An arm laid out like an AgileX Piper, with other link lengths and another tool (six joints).
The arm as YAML. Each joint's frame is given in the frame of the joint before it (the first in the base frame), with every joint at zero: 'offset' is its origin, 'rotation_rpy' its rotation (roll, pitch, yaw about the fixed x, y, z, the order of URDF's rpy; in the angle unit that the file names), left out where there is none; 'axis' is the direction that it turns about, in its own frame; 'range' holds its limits. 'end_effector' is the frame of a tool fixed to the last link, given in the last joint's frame.
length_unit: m
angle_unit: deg
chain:
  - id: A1
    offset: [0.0, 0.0, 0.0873]
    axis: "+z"
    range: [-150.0, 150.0]
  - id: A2
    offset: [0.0, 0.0, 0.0]
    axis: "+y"
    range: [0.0, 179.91]
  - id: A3
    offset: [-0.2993, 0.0, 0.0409]
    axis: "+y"
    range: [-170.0, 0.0]
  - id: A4
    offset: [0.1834, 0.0, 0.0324]
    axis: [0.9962, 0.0, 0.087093]
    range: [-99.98, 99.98]
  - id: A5
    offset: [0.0, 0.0, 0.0]
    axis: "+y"
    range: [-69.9, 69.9]
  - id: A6
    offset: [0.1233, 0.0, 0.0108]
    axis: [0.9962, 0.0, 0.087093]
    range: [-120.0, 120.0]
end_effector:
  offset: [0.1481, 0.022, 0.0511]
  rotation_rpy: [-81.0, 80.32, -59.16]
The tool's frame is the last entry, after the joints.
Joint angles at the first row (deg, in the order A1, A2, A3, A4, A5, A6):
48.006 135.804 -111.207 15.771 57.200 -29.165
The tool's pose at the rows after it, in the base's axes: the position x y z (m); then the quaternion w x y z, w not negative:
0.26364, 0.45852, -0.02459, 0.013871, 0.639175, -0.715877, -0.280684
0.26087, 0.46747, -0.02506, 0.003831, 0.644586, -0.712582, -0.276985
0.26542, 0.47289, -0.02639, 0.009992, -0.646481, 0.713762, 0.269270
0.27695, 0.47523, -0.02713, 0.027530, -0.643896, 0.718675, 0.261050
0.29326, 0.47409, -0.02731, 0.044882, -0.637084, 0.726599, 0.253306
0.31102, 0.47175, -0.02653, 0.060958, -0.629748, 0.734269, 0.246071
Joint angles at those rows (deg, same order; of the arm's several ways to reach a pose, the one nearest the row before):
49.632 135.886 -111.209 16.113 55.979 -29.002
50.964 136.105 -111.219 15.375 54.293 -28.167
51.692 136.402 -111.243 13.952 52.336 -26.970
51.676 136.707 -111.271 12.366 50.184 -25.677
50.982 137.085 -111.584 10.814 48.444 -24.367
50.010 137.631 -112.556 9.368 47.381 -23.245

